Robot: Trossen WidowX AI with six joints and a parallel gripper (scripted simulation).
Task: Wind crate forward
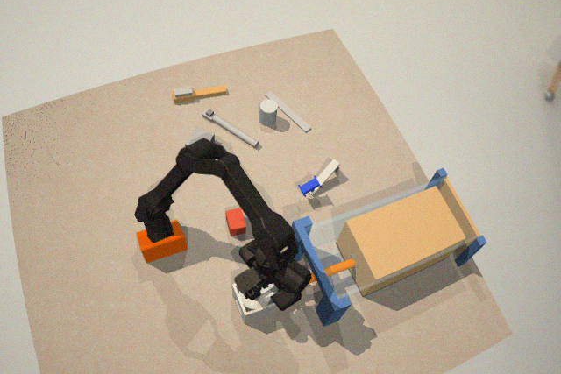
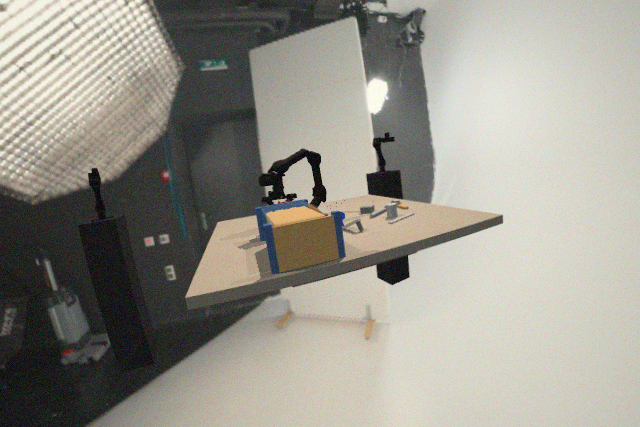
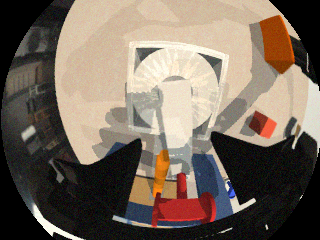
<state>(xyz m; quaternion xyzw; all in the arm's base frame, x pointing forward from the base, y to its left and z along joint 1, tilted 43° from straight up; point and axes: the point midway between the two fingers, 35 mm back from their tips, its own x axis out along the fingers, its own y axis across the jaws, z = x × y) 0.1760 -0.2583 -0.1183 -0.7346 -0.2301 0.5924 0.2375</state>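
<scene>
The red-knobbed winch handle lies 20 mm ahead of my gripper tip and 10 mm above it. The rest, counted from my gripper tip: hand winch: 60 mm behind, 10 mm to the right, 60 mm below; then blue steel frame: 110 mm ahead, 30 mm to the right, 10 mm above; then red knob: 50 mm ahead, 10 mm to the left, 40 mm above.
</scene>
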